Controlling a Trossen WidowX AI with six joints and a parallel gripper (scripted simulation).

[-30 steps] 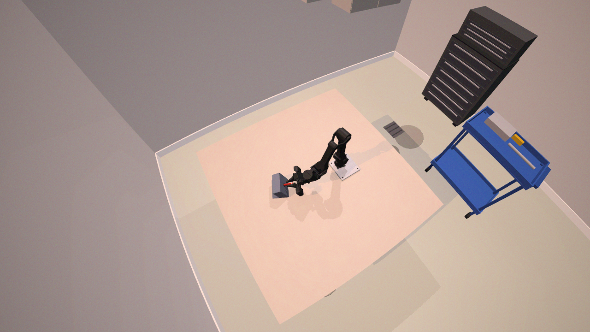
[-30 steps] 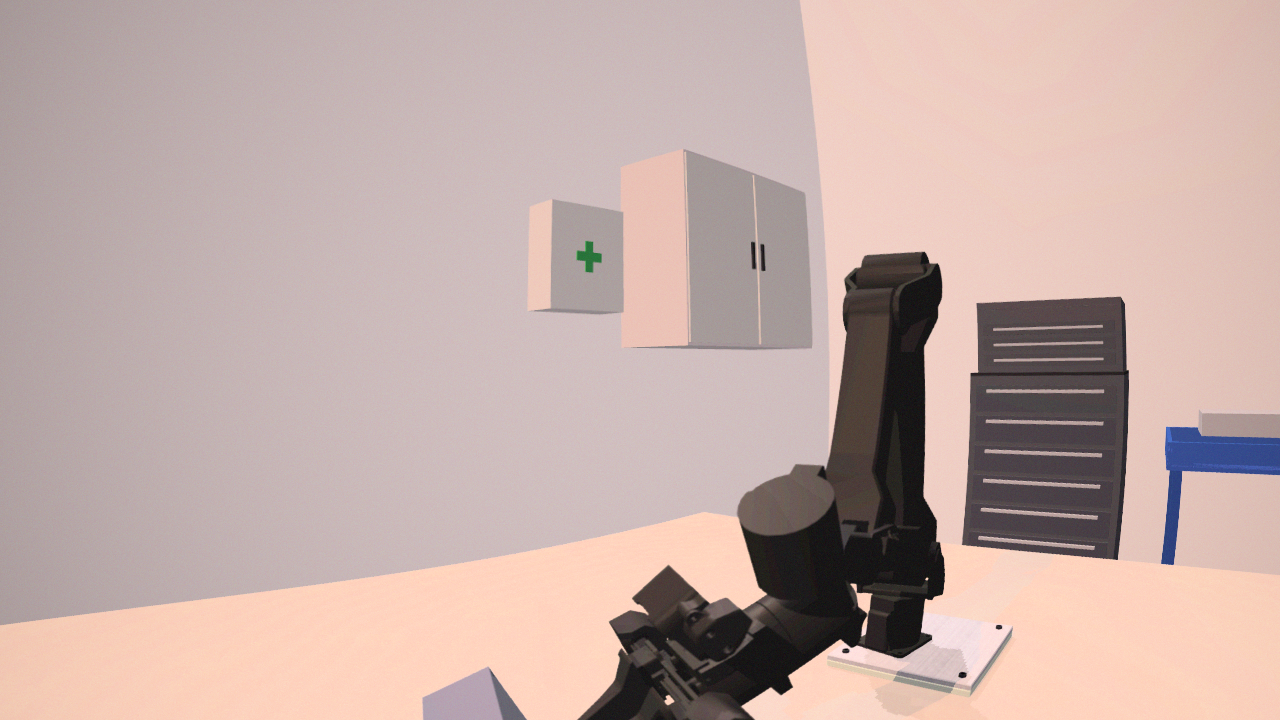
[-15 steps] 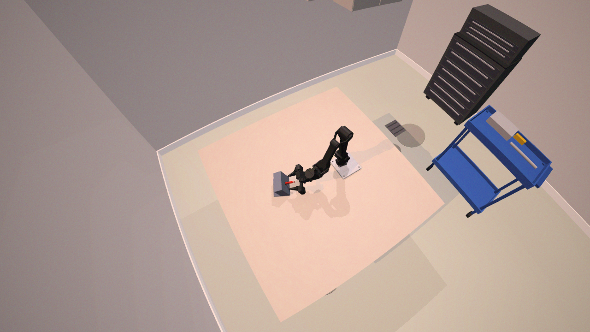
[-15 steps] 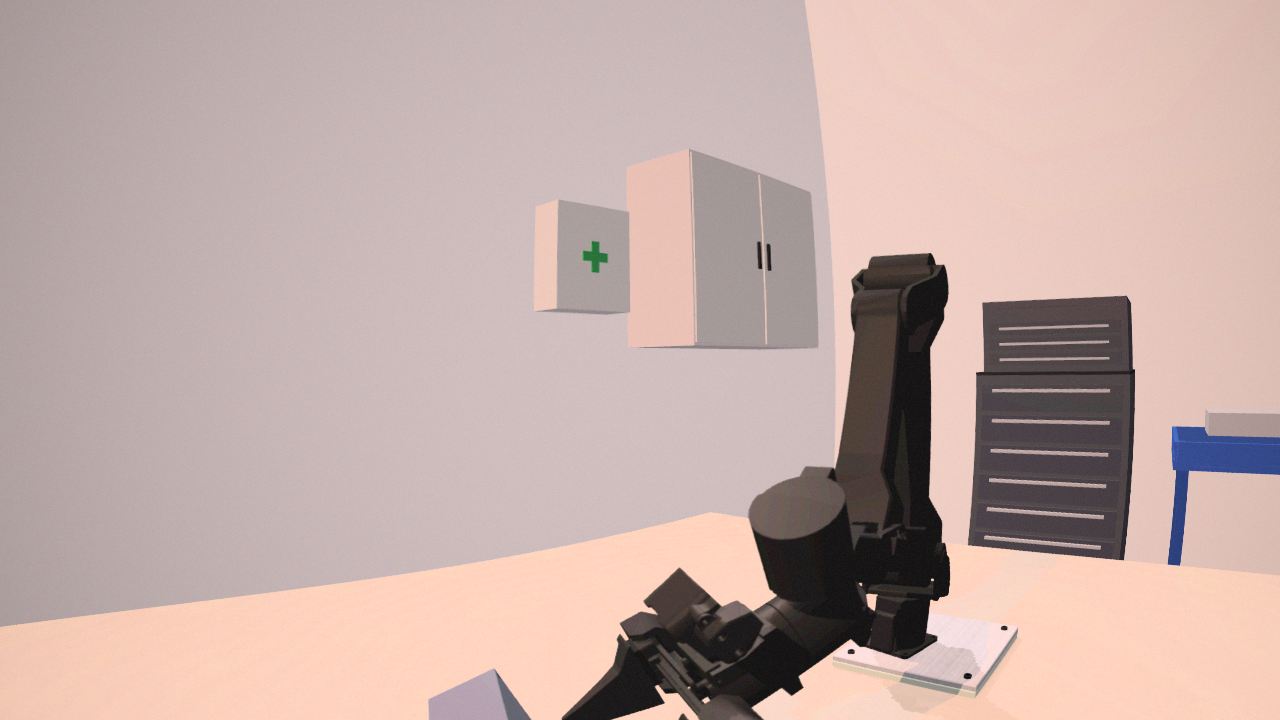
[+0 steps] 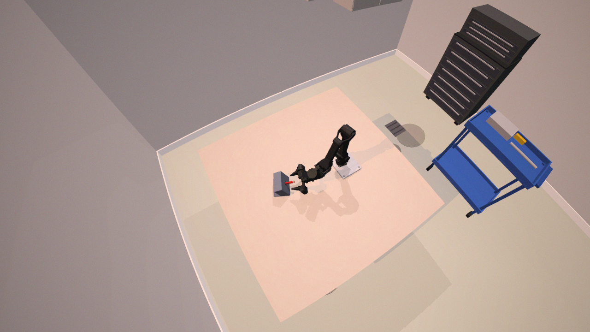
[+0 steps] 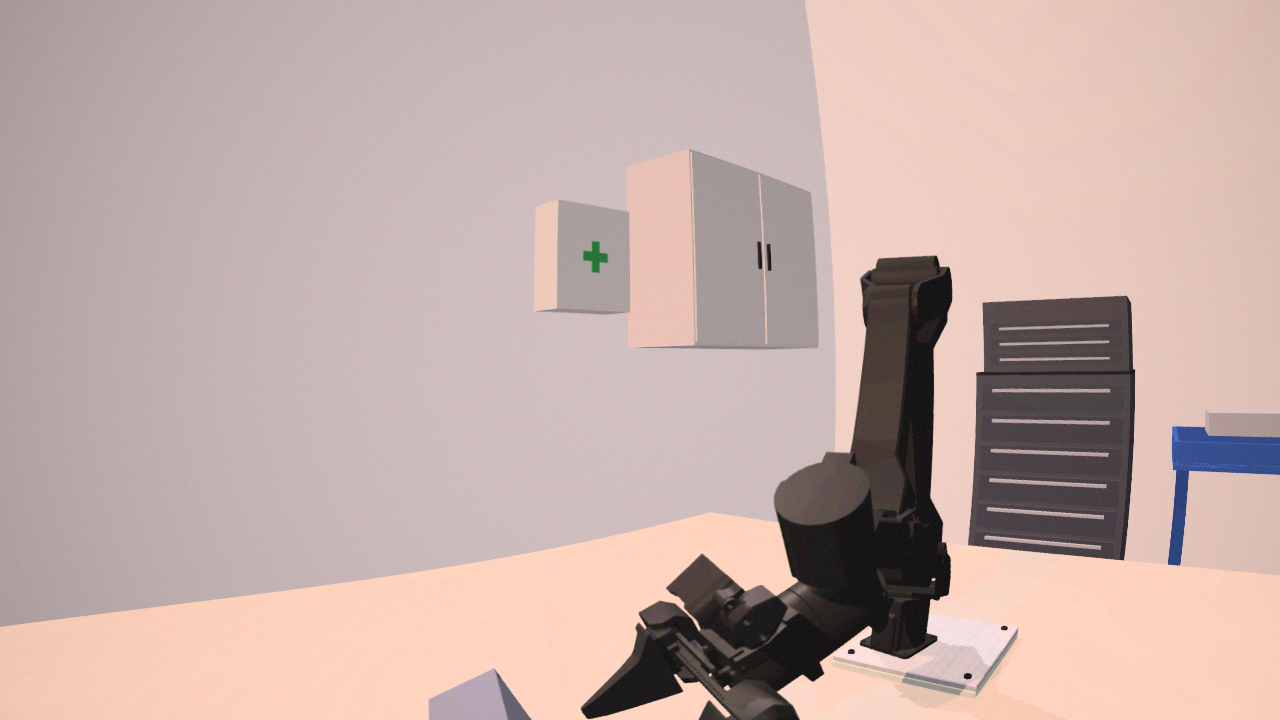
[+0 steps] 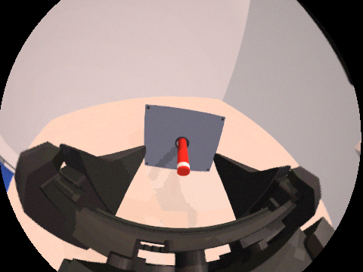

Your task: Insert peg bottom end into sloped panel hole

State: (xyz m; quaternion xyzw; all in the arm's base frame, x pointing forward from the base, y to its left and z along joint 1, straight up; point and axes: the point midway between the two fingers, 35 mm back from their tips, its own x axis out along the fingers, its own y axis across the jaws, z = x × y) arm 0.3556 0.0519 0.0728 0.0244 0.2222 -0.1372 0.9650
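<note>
Right now the red peg is 1 cm below my gripper tip. Round my gripper tip: grey sloped panel: 5 cm ahead, 2 cm to the right, 3 cm below.
</note>
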